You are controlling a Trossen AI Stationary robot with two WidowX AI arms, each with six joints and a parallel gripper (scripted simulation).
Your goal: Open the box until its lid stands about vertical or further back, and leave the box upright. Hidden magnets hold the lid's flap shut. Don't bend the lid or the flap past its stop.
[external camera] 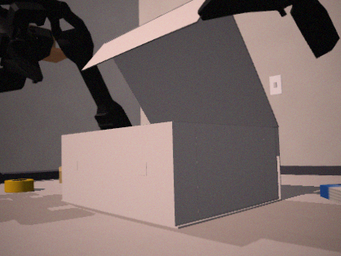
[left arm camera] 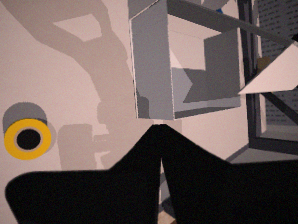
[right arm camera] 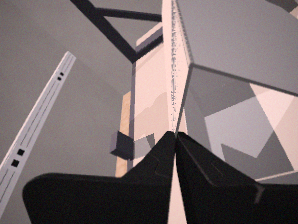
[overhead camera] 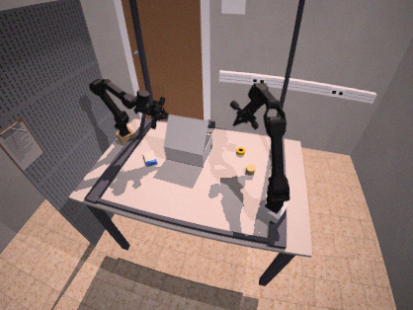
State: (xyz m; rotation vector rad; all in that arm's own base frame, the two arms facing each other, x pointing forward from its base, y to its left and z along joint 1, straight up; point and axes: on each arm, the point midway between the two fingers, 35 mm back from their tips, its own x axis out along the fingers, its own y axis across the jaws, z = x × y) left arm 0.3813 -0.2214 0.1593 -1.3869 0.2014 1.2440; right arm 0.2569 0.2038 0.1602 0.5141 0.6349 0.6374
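Right now my left hand is 21 cm above the yellow ring, 3 cm to the right of it and 2 cm past it. The rest, counted from my left hand: tan cylinder: 19 cm below, 15 cm to the left, 10 cm ahead.
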